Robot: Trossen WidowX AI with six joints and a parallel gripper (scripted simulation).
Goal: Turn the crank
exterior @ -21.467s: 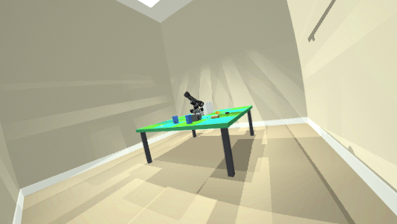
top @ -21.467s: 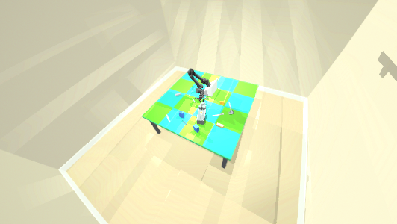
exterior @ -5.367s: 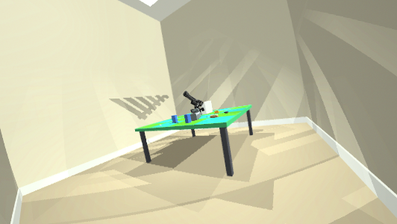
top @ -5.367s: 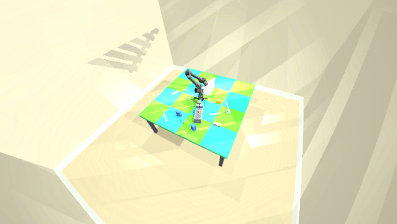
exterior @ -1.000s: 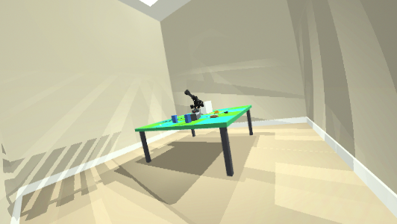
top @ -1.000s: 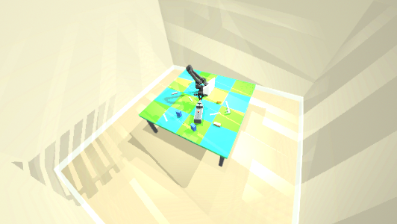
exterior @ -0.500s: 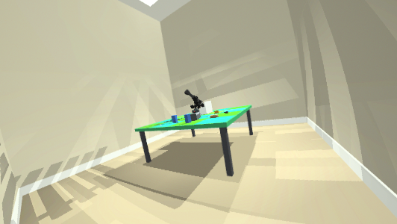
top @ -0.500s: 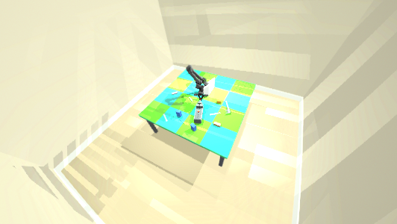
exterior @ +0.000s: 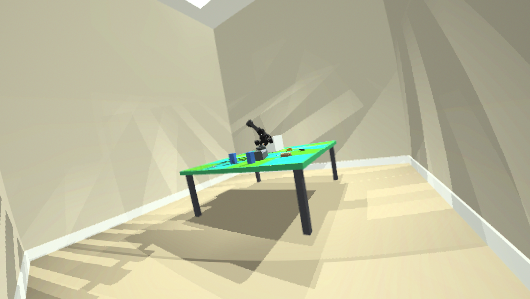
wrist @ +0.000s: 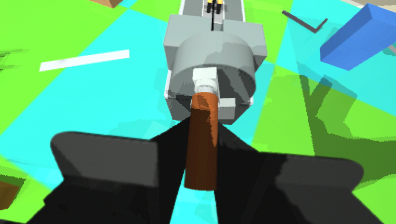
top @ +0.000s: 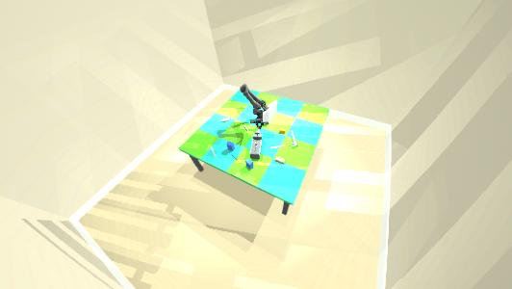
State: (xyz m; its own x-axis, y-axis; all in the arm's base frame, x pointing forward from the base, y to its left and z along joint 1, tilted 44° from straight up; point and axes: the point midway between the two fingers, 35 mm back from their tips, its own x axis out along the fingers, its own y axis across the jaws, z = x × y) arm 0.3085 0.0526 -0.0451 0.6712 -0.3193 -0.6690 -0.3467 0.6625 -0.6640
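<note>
Right now my gripper tip is 2 cm past the crank handle, 1 cm to the left of it and 3 cm below it. Round my gripper tip: red pointer (17 cm ahead, 6 cm to the left, 1 cm below); orange piece (17 cm behind, 20 cm to the left, 7 cm below); black L-shaped key (34 cm ahead, 11 cm to the right, 8 cm below).
</note>
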